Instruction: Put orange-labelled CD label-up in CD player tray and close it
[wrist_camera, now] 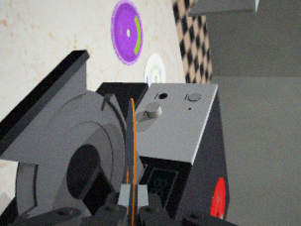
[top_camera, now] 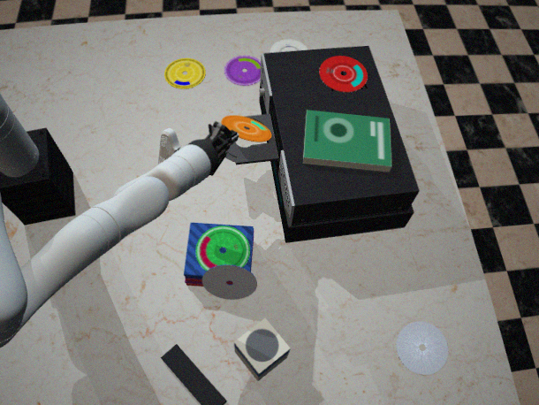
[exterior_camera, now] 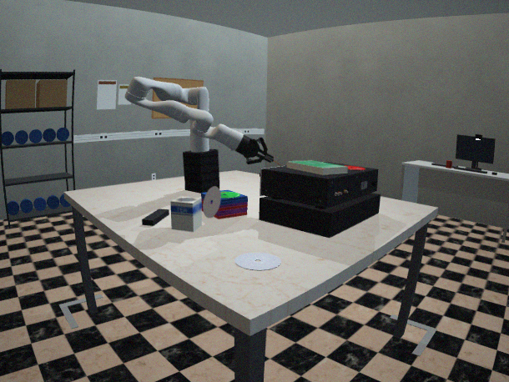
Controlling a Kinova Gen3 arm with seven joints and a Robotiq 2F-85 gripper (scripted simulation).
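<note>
The orange-labelled CD lies 5 cm to the left of my hand, 4 cm below it and 4 cm ahead of it. The rest, counted from my hand: black bar 48 cm to the right, 19 cm below, 8 cm behind; box 42 cm to the right, 16 cm below, 6 cm ahead.
</note>
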